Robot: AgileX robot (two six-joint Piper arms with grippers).
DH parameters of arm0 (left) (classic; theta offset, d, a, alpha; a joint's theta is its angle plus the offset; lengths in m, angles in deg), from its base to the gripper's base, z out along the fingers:
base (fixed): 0 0 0 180
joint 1: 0 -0.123 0 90
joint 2: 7.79 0 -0.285 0
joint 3: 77.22 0 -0.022 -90
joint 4: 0 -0.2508 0 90
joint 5: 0 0 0.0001 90
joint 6: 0 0.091 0 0
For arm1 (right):
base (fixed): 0 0 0 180
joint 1: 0 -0.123 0 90
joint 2: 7.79 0 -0.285 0
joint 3: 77.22 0 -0.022 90
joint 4: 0 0.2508 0 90
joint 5: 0 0 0.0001 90
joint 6: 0 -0.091 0 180
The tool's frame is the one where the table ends.
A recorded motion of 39 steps. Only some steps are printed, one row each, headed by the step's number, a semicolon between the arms.
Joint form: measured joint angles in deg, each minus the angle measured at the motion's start. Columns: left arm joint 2, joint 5, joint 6, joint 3, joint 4, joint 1; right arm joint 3, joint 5, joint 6, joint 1, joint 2, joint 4.
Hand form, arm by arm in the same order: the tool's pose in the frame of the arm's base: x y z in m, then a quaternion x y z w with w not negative. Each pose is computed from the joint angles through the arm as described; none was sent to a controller.
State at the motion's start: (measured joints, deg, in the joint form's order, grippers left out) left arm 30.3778 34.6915 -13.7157 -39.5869 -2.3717 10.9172; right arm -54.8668 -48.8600 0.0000 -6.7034 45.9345 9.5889
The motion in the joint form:
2: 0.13 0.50 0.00 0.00 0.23 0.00; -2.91 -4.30 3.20 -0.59 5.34 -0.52
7: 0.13 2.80 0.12 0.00 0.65 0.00; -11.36 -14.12 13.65 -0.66 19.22 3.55
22: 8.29 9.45 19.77 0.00 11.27 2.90; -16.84 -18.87 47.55 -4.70 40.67 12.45
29: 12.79 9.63 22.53 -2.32 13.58 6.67; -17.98 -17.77 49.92 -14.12 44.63 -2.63
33: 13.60 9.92 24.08 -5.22 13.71 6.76; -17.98 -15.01 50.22 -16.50 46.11 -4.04
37: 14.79 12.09 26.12 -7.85 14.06 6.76; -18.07 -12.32 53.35 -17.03 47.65 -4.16
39: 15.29 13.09 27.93 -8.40 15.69 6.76; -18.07 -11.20 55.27 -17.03 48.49 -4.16
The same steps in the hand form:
2: 0.0977 -0.0168 0.3491 -0.01363 0.82450 -0.10349 0.55615; 0.1598 0.0320 0.3793 -0.06590 0.90728 0.09166 0.40509
7: 0.0963 -0.0169 0.3457 -0.01459 0.83571 -0.10264 0.53930; 0.2087 0.0456 0.3696 -0.15320 0.94015 0.09682 0.28858
22: 0.1163 -0.0387 0.3217 0.12866 0.88809 -0.10220 0.42930; 0.2811 0.0889 0.3028 -0.43408 0.87560 0.14181 0.15745
29: 0.1281 -0.0536 0.3245 0.17244 0.88823 -0.12273 0.40774; 0.2840 0.1189 0.2823 -0.55999 0.82129 0.03260 0.10409
33: 0.1311 -0.0550 0.3383 0.18497 0.87876 -0.12019 0.42323; 0.2873 0.1318 0.2749 -0.58048 0.80636 0.01995 0.11148
37: 0.1334 -0.0566 0.3474 0.20316 0.87717 -0.11626 0.41927; 0.2939 0.1375 0.2676 -0.60426 0.78730 0.01312 0.12188
39: 0.1336 -0.0589 0.3484 0.21434 0.87677 -0.12314 0.41252; 0.2974 0.1389 0.2632 -0.61661 0.77732 0.01012 0.12433

